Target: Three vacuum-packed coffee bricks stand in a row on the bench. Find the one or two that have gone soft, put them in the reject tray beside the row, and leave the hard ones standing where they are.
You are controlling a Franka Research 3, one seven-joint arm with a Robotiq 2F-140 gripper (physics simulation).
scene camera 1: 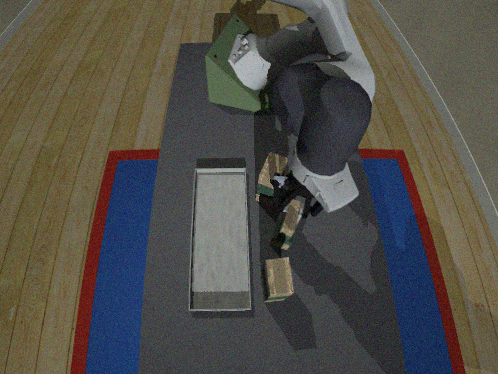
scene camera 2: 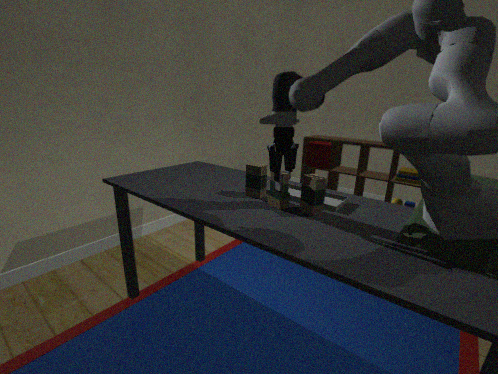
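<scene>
A pale reject tray (scene camera 1: pixel 219 280) is visible. My gripper (scene camera 1: pixel 288 217) is visible as well, and scene camera 2 also shows my gripper (scene camera 2: pixel 282 189).
</scene>
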